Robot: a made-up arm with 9 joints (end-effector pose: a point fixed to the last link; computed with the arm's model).
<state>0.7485 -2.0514 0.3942 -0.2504 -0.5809 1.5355 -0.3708 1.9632 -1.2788</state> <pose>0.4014 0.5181 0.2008 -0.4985 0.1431 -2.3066</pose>
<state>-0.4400 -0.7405 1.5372 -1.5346 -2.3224 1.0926 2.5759 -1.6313 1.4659</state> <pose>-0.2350 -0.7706 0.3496 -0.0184 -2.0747 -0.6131</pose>
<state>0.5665 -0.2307 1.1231 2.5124 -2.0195 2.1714 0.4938 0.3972 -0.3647</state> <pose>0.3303 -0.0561 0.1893 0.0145 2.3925 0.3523</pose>
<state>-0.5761 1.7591 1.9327 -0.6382 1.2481 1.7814 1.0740 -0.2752 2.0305</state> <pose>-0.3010 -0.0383 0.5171 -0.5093 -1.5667 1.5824</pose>
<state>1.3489 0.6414 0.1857 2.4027 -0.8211 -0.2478 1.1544 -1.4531 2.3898</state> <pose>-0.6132 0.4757 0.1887 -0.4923 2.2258 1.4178</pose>
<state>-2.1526 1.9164 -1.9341 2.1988 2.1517 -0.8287 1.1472 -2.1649 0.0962</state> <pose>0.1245 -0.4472 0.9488 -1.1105 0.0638 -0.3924</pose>
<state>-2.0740 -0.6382 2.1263 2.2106 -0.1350 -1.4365 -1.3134 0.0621 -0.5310</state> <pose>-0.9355 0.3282 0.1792 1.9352 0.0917 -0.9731</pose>
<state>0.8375 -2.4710 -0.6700 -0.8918 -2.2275 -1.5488 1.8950 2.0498 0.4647</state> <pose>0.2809 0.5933 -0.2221 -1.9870 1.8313 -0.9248</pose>
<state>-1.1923 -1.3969 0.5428 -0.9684 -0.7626 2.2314 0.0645 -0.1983 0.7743</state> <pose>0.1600 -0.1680 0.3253 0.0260 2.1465 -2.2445</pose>
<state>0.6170 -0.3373 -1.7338 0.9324 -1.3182 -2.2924 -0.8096 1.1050 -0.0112</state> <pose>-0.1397 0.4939 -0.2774 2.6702 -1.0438 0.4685</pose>
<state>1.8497 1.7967 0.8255 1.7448 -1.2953 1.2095 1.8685 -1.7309 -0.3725</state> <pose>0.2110 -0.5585 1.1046 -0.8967 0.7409 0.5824</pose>
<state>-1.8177 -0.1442 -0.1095 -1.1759 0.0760 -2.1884 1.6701 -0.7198 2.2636</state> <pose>-0.0425 -0.0426 -0.3827 1.0647 2.0276 -1.2053</pose>
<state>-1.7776 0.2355 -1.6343 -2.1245 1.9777 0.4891 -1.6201 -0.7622 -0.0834</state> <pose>-0.3349 -0.4766 0.0109 -1.2891 -2.6161 1.1043</pose>
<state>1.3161 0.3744 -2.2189 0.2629 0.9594 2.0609 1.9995 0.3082 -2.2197</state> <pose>-0.0500 -0.0600 0.1887 -1.4572 1.9387 0.7070</pose>
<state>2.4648 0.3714 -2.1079 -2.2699 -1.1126 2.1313 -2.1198 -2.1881 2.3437</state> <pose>0.4199 -0.7670 0.4908 -2.4316 0.4460 -1.2431</pose>
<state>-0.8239 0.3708 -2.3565 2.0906 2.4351 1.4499 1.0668 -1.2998 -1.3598</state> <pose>0.6951 0.2879 0.5544 0.6678 -0.2731 -2.2256</pose>
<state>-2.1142 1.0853 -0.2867 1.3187 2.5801 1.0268 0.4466 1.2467 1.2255</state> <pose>-0.3756 -0.6644 0.2978 1.2332 -0.1550 0.6288</pose>
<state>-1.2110 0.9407 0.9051 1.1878 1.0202 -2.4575 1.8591 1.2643 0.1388</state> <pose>0.2503 -0.2702 0.5079 -0.3711 2.3365 -1.0496</pose>
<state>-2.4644 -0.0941 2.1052 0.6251 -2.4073 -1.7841 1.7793 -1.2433 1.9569</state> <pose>0.3702 0.3200 0.1013 1.1634 1.5783 -0.0990</pose>
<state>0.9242 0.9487 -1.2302 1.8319 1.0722 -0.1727 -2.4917 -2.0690 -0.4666</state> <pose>0.2906 0.0287 -0.2815 1.3227 -0.7206 2.6364</pose>
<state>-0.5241 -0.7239 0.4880 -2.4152 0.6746 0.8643 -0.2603 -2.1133 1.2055</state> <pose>-0.0517 0.5338 -0.0892 -0.9300 0.7540 1.9089</pose>
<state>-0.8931 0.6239 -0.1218 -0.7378 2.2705 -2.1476 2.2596 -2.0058 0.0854</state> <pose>0.0023 -0.0974 0.1376 -0.7998 0.2361 1.2269</pose>
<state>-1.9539 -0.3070 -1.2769 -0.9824 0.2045 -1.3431 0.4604 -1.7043 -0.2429</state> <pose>-0.0440 0.4972 0.2412 -2.2909 0.3156 -1.5824</pose>
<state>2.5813 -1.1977 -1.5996 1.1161 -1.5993 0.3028 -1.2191 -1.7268 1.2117</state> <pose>0.3788 -0.1052 0.1124 1.7098 -1.8317 1.3795</pose>
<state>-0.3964 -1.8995 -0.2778 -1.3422 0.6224 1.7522 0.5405 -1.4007 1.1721</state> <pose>-0.2087 -0.7277 -0.2282 0.1438 1.9873 -0.5942</pose>
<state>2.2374 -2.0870 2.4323 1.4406 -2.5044 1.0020 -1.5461 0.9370 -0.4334</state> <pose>0.3502 -0.3322 0.3933 -0.4453 1.8945 -0.5211</pose>
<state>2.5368 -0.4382 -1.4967 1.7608 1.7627 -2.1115 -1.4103 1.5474 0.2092</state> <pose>-0.1899 -0.3983 0.8583 -0.9428 -0.0100 1.1963</pose>
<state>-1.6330 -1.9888 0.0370 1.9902 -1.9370 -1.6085 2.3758 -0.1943 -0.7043</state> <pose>-0.9325 -0.8369 0.3111 -0.9700 -0.6182 0.4350</pose>
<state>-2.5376 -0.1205 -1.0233 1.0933 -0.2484 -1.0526 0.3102 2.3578 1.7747</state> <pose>0.2014 0.0432 0.3914 0.1408 1.1120 2.0787</pose>
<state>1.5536 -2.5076 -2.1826 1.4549 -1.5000 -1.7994 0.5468 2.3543 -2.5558</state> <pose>0.1016 0.0343 -0.2171 -1.5059 1.8530 0.3132</pose>
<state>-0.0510 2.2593 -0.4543 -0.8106 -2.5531 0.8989 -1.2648 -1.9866 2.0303</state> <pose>-0.5884 -0.2831 -0.0296 0.3847 -0.9907 -1.4403</pose>
